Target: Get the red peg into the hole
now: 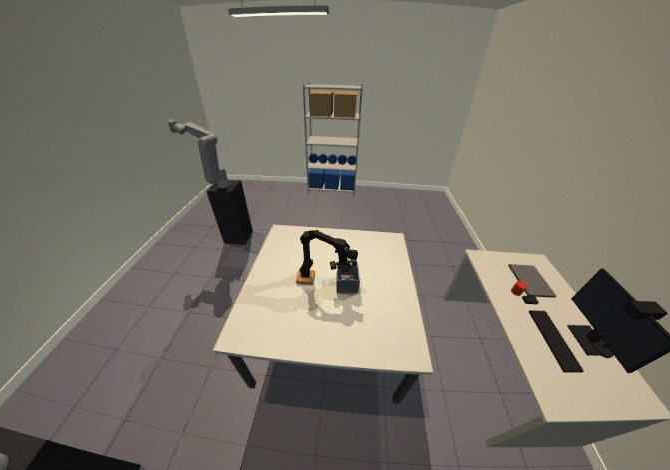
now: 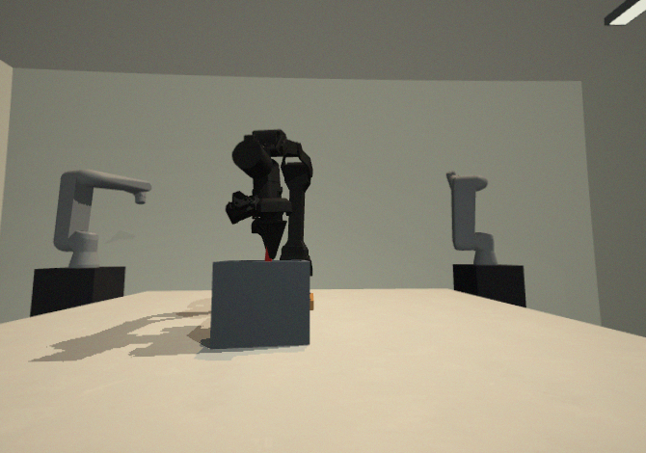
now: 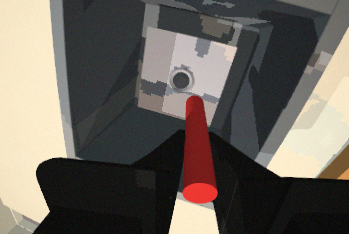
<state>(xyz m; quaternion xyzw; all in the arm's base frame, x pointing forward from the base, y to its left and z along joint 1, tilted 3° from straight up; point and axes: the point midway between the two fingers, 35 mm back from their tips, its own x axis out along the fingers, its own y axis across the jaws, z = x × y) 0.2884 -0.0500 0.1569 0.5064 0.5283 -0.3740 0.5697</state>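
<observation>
Now: the plate 100 mm below my gripper tip, 30 mm ahead of it and 10 mm to the right of it. The rest, counted from my gripper tip: red peg (10 mm to the right, 10 mm above).
</observation>
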